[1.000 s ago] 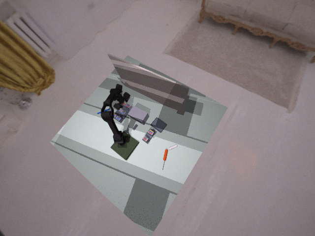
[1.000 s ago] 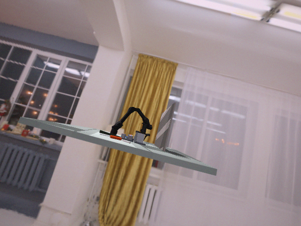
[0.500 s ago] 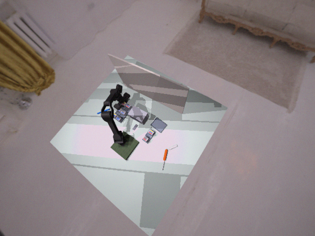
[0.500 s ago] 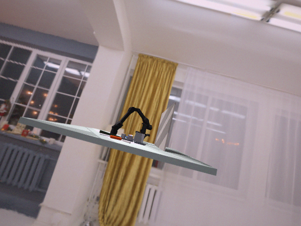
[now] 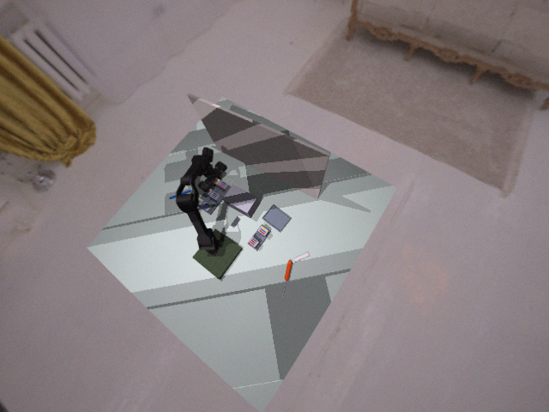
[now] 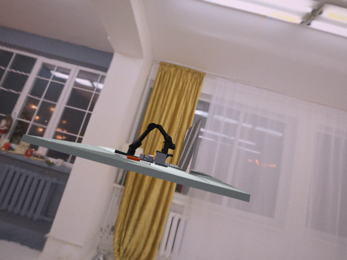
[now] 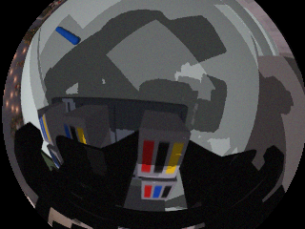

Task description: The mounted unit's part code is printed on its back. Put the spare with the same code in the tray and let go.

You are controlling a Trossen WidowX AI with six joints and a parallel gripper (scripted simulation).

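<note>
My gripper tip is now 41 cm to the left of the grey tray, 2 cm past it and 1 cm above it. From my gripper tip the other things lie so: mounted unit 20 cm to the right, 4 cm behind, 3 cm above; then blue pen 17 cm to the left, 17 cm behind, 1 cm below; then small grey piece 22 cm to the right, 15 cm behind, 2 cm below.
</note>
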